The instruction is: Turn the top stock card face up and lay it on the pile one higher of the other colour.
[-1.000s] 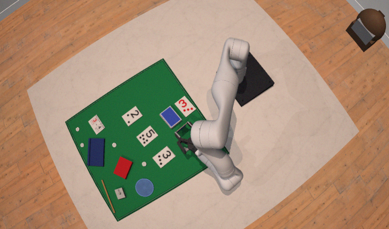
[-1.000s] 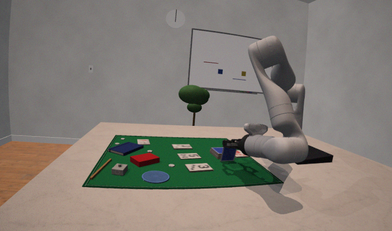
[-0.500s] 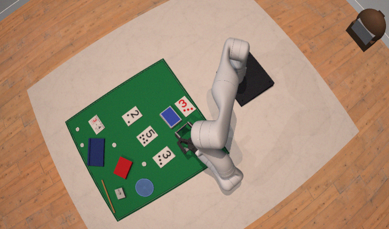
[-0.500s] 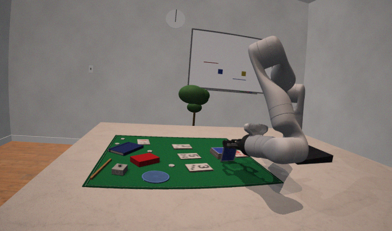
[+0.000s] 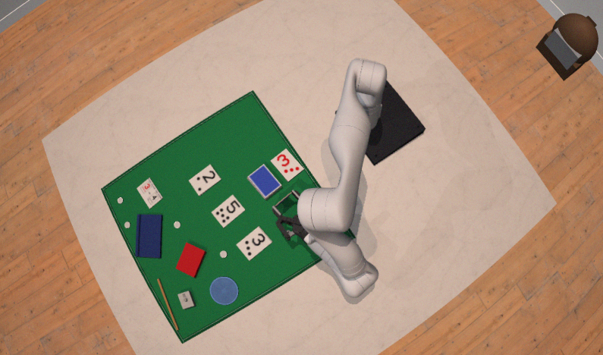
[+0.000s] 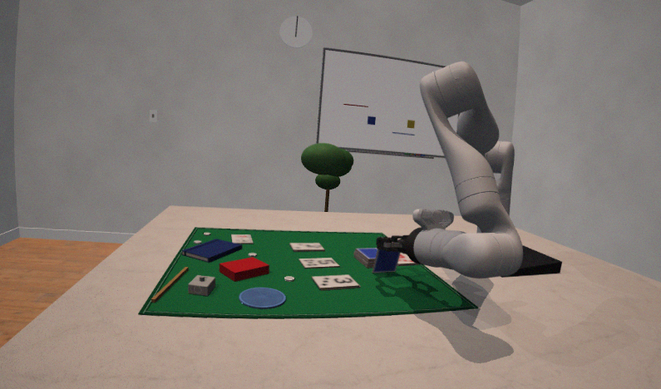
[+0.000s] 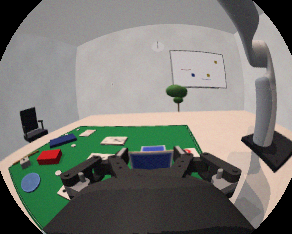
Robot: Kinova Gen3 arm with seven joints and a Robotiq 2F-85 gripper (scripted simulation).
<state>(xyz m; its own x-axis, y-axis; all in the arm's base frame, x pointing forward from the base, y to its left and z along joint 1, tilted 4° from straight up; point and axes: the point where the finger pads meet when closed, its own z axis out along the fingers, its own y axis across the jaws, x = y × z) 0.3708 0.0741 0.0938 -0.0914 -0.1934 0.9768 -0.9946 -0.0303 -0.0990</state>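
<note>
My hand is 2 cm to the left of the card and 4 cm above it. From my hand the other things lie so: green mat (18 cm ahead, 13 cm to the right, 10 cm below); red box (33 cm ahead, 6 cm to the right, 8 cm below); grey box (43 cm ahead, 3 cm to the left, 7 cm below).
</note>
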